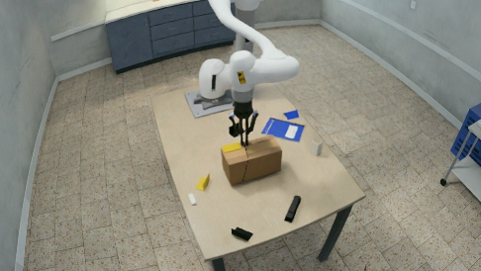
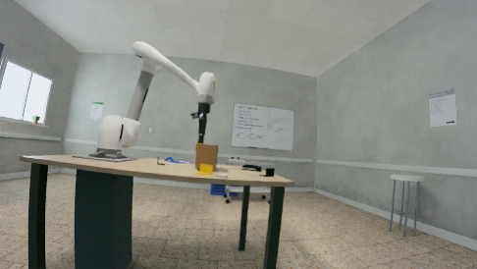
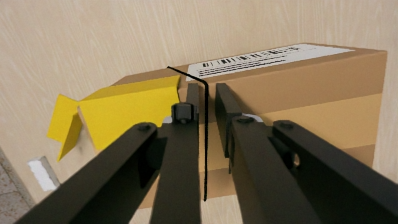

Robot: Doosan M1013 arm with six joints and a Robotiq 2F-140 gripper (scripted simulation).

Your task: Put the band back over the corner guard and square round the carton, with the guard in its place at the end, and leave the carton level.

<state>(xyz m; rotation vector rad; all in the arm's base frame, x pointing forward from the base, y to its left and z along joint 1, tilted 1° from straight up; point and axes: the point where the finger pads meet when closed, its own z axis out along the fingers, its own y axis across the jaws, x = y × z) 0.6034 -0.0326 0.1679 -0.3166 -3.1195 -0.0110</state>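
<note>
My hand is 5 cm short of the brown carton, 2 cm to the right of it and 10 cm above it. The rest, counted from my hand: white block: 12 cm ahead, 30 cm to the right, 17 cm below; blue folder: 17 cm behind, 30 cm to the left, 18 cm below.
</note>
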